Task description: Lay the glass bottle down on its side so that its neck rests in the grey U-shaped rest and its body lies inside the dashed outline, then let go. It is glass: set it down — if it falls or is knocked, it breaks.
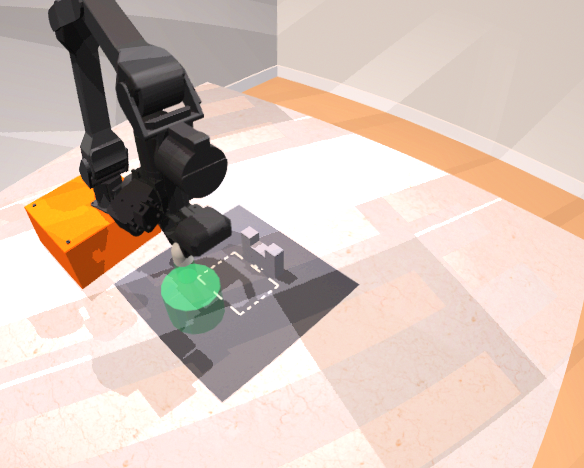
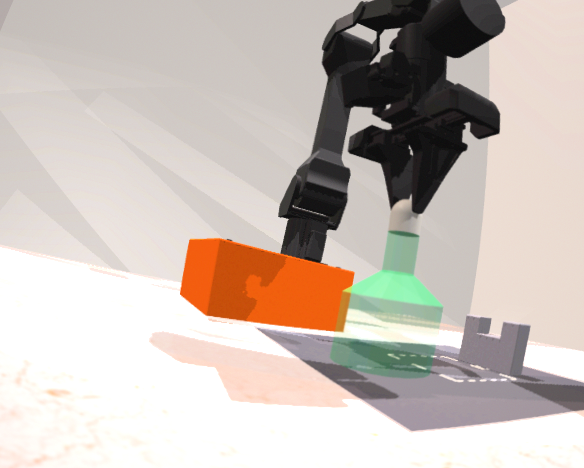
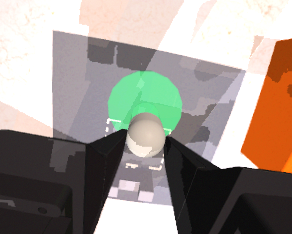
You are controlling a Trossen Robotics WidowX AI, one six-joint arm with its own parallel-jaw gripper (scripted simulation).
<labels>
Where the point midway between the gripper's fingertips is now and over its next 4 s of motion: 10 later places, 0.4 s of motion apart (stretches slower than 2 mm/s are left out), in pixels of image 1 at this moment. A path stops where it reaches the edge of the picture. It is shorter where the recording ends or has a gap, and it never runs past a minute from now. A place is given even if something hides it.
My gripper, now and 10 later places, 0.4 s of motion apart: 181,250; 184,246; 188,243; 191,239; 195,236; 200,233; 203,230; 207,228; 212,225; 216,223; 221,220
</labels>
